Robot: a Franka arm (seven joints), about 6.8 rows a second.
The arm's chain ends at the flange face. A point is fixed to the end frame.
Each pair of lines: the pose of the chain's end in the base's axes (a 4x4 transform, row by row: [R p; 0 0 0 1], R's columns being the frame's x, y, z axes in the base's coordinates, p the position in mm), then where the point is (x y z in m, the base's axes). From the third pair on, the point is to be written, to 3 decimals.
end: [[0.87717 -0.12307 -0.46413 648.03], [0.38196 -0.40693 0.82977 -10.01], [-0.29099 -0.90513 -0.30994 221.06], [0 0 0 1]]
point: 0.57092 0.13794 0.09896
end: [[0.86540 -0.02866 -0.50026 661.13], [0.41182 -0.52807 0.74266 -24.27], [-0.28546 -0.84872 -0.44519 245.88], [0 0 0 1]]
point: 0.58228 0.10006 0.10073
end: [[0.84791 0.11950 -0.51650 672.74], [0.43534 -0.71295 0.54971 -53.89], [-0.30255 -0.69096 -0.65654 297.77], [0 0 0 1]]
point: 0.599 0.022 0.120
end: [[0.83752 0.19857 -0.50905 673.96], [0.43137 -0.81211 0.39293 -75.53], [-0.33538 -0.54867 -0.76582 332.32], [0 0 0 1]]
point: 0.606 -0.036 0.141
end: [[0.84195 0.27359 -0.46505 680.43], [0.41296 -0.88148 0.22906 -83.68], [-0.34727 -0.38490 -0.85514 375.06], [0 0 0 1]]
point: 0.626 -0.081 0.176
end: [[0.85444 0.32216 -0.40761 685.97], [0.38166 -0.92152 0.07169 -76.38], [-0.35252 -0.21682 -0.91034 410.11], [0 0 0 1]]
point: 0.646 -0.108 0.210
